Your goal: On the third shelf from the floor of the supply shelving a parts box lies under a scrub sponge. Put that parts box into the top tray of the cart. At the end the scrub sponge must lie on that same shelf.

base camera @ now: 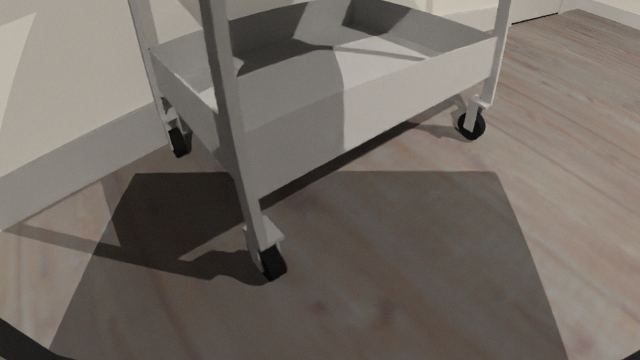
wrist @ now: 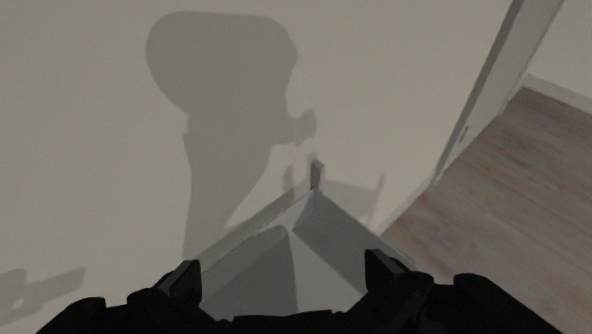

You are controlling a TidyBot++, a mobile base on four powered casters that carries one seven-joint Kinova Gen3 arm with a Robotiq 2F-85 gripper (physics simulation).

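Note:
The white cart (base camera: 232, 125) stands in the base view, where its lower tray (base camera: 415, 92), posts and casters show. The top tray (wrist: 335, 240) shows in the wrist view, with its far corner and parts of its walls and floor ahead of the fingers. My gripper (wrist: 283, 273) is open at the tray's near part in that view, with its fingers spread wide and nothing visible between them. Tray walls and floor show through the gap. The tray's near part is hidden behind the gripper. The parts box, the scrub sponge and the supply shelving do not show in either view.
A pale wall (base camera: 65, 90) (wrist: 90, 125) runs behind and left of the cart. A post of the cart rises at the tray's far corner. A door (wrist: 480, 100) stands to the right in the wrist view. Wooden floor (base camera: 575, 125) (wrist: 500, 200) extends on the right.

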